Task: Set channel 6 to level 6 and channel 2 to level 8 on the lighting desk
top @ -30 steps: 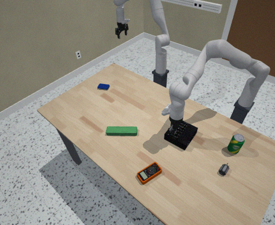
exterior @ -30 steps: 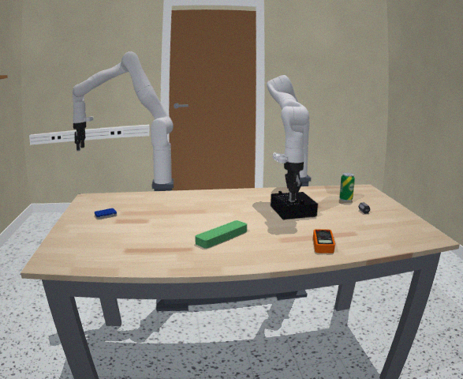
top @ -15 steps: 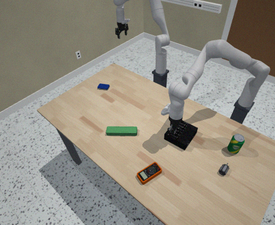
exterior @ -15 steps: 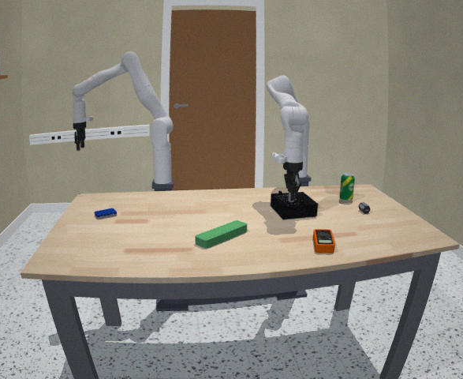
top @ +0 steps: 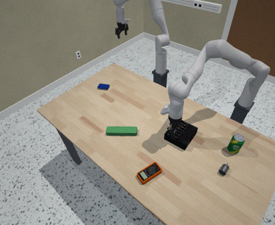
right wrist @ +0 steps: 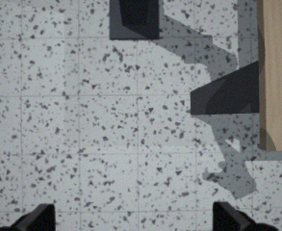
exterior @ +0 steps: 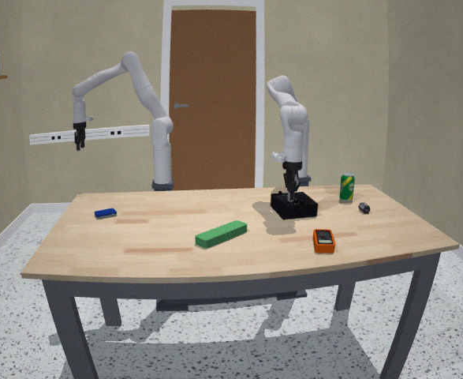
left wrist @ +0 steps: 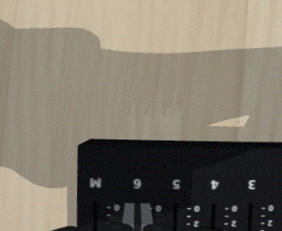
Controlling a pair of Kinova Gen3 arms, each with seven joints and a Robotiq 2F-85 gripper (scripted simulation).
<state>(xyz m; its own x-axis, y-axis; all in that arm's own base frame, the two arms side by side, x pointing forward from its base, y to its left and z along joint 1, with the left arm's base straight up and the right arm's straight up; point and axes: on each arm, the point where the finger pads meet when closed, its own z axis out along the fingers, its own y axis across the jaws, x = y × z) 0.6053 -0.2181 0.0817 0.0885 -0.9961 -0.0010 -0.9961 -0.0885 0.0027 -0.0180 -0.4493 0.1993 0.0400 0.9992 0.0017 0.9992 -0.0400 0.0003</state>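
Observation:
My left gripper is now 2 cm to the right of the channel 6 fader and 2 cm above it. From my left hand the other things lie so: channel 5 fader (2 cm to the left, 2 cm below, 2 cm behind); master fader (4 cm to the left, 2 cm below, 2 cm ahead); channel 4 fader (4 cm behind, 2 cm below, 1 cm to the left).

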